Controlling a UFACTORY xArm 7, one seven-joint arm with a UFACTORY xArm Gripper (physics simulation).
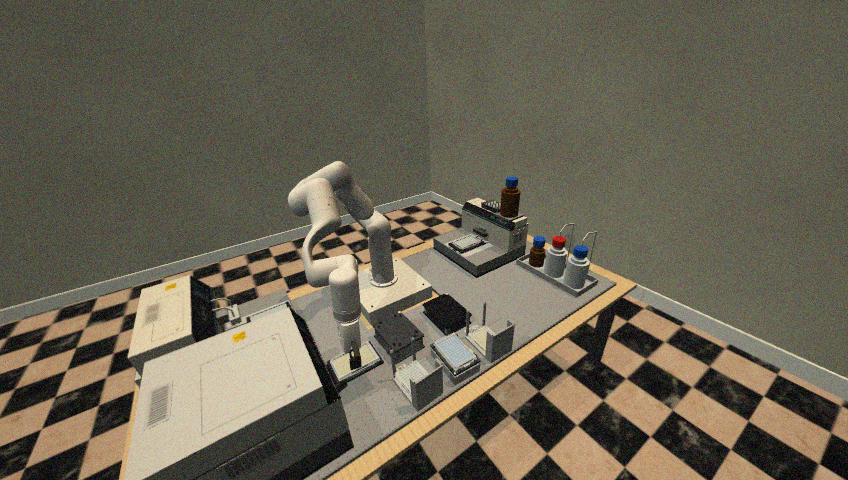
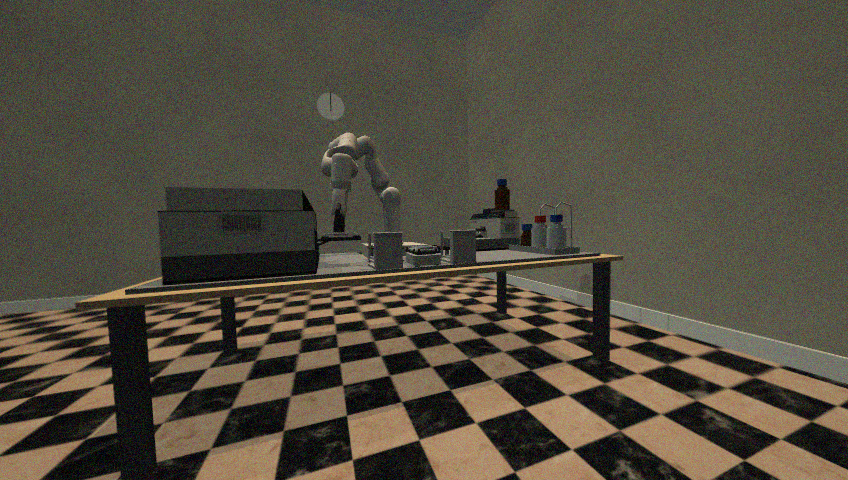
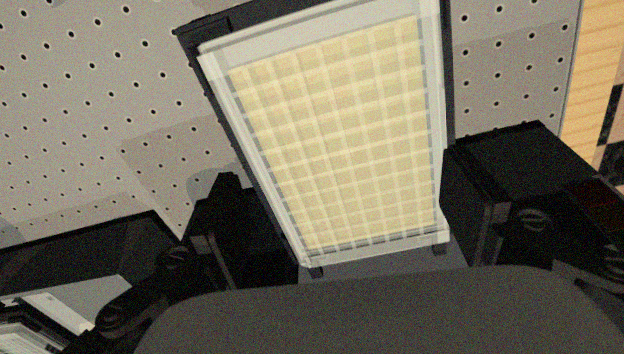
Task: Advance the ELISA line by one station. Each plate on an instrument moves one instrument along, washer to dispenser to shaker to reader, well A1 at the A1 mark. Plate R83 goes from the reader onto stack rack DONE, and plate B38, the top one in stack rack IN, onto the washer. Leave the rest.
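Pixels of known places: gripper, fingertip midpoint: [image 1: 352, 356] [image 2: 339, 232] [image 3: 341, 187]; arm's base, origin of the base link: [image 1: 383, 279].
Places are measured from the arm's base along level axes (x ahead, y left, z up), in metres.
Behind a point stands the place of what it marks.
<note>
A clear plate with yellow wells [image 1: 342, 367] {y -0.418, x 0.338, z 0.072 m} [image 3: 339, 140] {y -0.364, x 0.338, z 0.068 m} lies flat on the dark drawer tray [image 3: 202, 31] {y -0.301, x 0.314, z 0.064 m} that sticks out of the big grey reader [image 1: 246, 376] {y -0.633, x 0.316, z 0.218 m} [image 2: 246, 229] {y -0.680, x 0.439, z 0.097 m}. I cannot read its label. My gripper [image 1: 354, 360] {y -0.379, x 0.331, z 0.079 m} [image 2: 338, 224] {y -0.379, x 0.331, z 0.079 m} [image 3: 341, 187] {y -0.379, x 0.331, z 0.079 m} is open. It points straight down over the plate, with a dark finger on either long side and apart from it. Nothing is between the fingers. A blue-welled plate [image 1: 455, 351] {y -0.113, x 0.510, z 0.016 m} sits on a small instrument near the front edge. Another plate [image 1: 467, 243] {y 0.446, x 0.125, z 0.038 m} lies on the grey instrument [image 1: 489, 257] {y 0.439, x 0.264, z 0.014 m} at the back.
Two stack racks stand by the front edge: the left rack [image 1: 427, 386] {y -0.273, x 0.539, z 0.028 m} holds pale plates and the right rack [image 1: 500, 340] {y 0.008, x 0.600, z 0.033 m} is beside the blue plate. Two dark stations [image 1: 398, 330] {y -0.170, x 0.294, z 0.008 m} [image 1: 446, 311] {y 0.030, x 0.346, z -0.006 m} lie between the racks and the arm base. A tray of bottles [image 1: 560, 281] {y 0.560, x 0.566, z -0.050 m} stands at the right.
</note>
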